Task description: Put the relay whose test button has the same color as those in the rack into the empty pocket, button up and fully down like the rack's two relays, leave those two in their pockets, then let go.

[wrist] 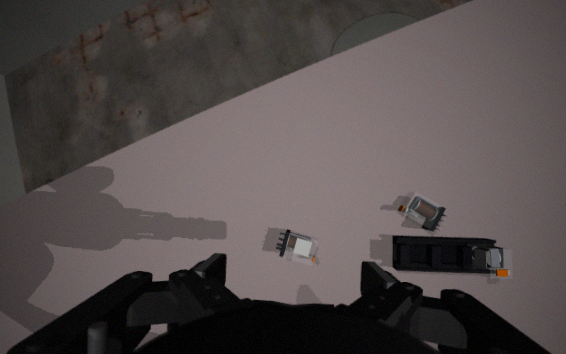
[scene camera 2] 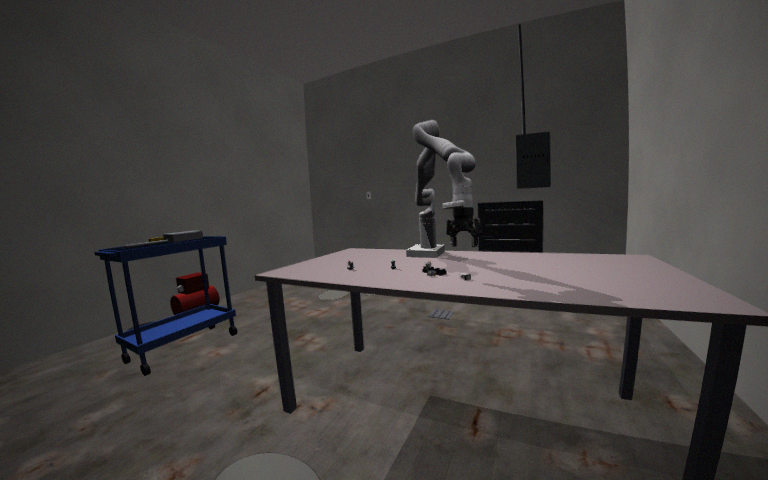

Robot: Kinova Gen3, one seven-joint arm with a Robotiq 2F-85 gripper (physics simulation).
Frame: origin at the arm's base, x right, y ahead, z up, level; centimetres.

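Seen in the pictures: gripper, fingertip midpoint: (wrist: 292, 273) (scene camera 2: 464, 246); arm's base, link origin: (scene camera 2: 428, 246).
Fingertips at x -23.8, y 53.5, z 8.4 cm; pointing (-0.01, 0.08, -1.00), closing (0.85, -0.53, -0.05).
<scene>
Pixels of each thing's top centre, then the offset from my fingertips to it. Level surfaces: height alone.
- black rack, top centre: (wrist: 452, 257) (scene camera 2: 434, 267) dx +13.2, dy -8.9, dz -10.4 cm
- clear relay, top centre: (wrist: 426, 212) (scene camera 2: 431, 271) dx +13.5, dy -3.7, dz -10.6 cm
- orange-button relay, top centre: (wrist: 296, 247) (scene camera 2: 465, 273) dx -0.3, dy -0.2, dz -10.6 cm
- pink table, surface height: dz -12.7 cm
The black rack (scene camera 2: 439, 271) (wrist: 429, 240) lies on the table. In the wrist view its right-end pocket holds a relay (wrist: 487, 257) with an orange button; the other two pockets look empty. A clear relay (scene camera 2: 432, 273) (wrist: 422, 210) with an orange button lies on its side close beside the rack. Another orange-button relay (scene camera 2: 466, 276) (wrist: 300, 246) lies on its side, apart from the rack. Two more relays, one (scene camera 2: 393, 264) nearer the rack and one (scene camera 2: 350, 264) farther left, stand on the table, button colours too small to tell. My gripper (scene camera 2: 463, 243) (wrist: 292, 273) is open and empty, high above the table.
The pink table (scene camera 2: 566, 283) (wrist: 320, 150) carries the robot's base (scene camera 2: 424, 250) at its back edge. A blue cart (scene camera 2: 175, 247) stands on the floor to the left, with a red compressor (scene camera 2: 195, 298) behind it. A dark cabinet (scene camera 2: 510, 226) stands at the back wall.
</scene>
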